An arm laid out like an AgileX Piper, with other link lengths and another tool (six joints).
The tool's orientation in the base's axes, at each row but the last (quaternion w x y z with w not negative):
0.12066 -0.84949 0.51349 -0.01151
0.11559 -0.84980 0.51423 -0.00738
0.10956 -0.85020 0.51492 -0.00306
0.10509 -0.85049 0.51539 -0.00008
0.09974 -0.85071 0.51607 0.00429
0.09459 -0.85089 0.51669 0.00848
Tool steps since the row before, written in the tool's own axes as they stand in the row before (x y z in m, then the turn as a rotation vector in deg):
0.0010 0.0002 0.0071 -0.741 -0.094 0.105
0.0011 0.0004 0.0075 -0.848 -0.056 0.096
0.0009 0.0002 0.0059 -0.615 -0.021 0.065
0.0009 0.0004 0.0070 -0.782 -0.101 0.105
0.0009 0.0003 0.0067 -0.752 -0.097 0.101
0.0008 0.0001 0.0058 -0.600 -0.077 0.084
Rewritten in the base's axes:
0.0013 0.0004 -0.0070 -0.253 0.710 -0.004
0.0012 0.0003 -0.0075 -0.338 0.786 0.008
0.0009 0.0002 -0.0059 -0.263 0.560 0.007
0.0008 0.0003 -0.0070 -0.267 0.749 0.000
0.0008 0.0002 -0.0067 -0.257 0.721 0.000
0.0008 0.0002 -0.0058 -0.205 0.575 -0.003

